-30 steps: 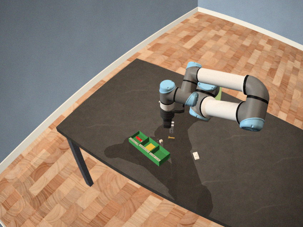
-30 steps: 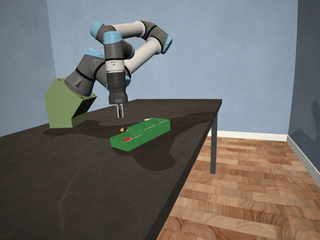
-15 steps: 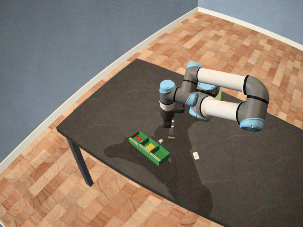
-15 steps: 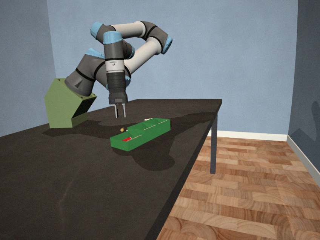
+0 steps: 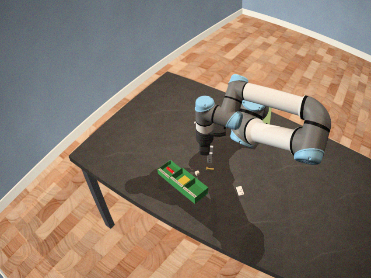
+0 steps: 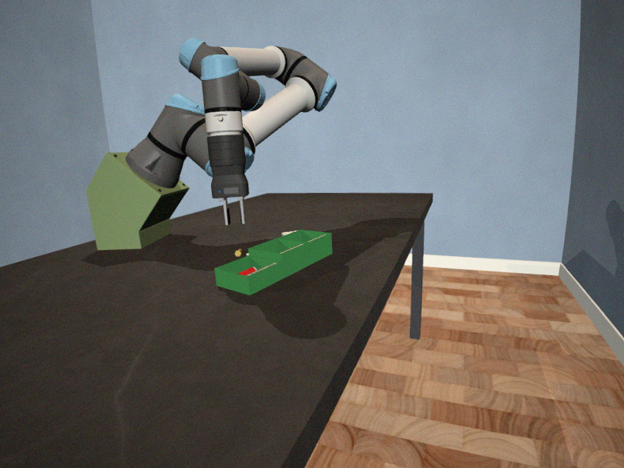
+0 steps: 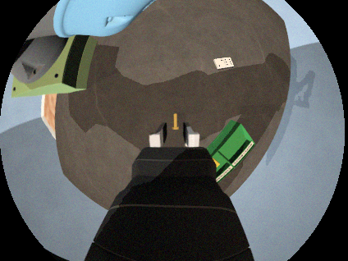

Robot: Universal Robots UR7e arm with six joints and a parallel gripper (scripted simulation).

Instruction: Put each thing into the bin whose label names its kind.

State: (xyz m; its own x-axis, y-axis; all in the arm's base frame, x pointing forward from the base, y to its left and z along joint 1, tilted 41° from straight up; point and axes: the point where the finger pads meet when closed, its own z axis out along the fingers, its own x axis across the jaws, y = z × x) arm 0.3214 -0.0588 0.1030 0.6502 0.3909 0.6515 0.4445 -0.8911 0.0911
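Now: the brass bolt 8 cm below my hand. The rest, counted from my hand: flat yellow block: 14 cm ahead, 4 cm to the right, 8 cm below; then white die: 6 cm ahead, 3 cm to the right, 8 cm below; then red battery: 13 cm ahead, 13 cm to the right, 8 cm below.
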